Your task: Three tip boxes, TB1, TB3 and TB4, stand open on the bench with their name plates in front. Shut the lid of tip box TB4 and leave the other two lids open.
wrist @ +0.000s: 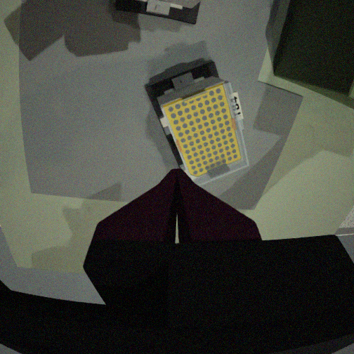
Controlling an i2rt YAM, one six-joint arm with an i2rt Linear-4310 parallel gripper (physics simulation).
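Observation:
Tip box TB4 (200, 135) is right of centre in the wrist view, turned slightly. Its yellow perforated rack faces up, with pale translucent edges around it; whether the lid is fully shut over it, I cannot tell. A dark frame with a grey tab shows along its upper and left sides. Its white name plate (237, 105) is at the right side, lettering turned over. My gripper (176, 177) is shut with nothing between the fingers. Its tips appear beside the box's lower left corner; the height gap is unclear. Part of another tip box (181, 14) shows at the top edge, its name unreadable.
A large dark green block (317, 45) stands at the upper right, near TB4. Grey shadows lie across the pale bench (75, 150), with darker ones at the upper left. The dark gripper body hides the lower part of the view.

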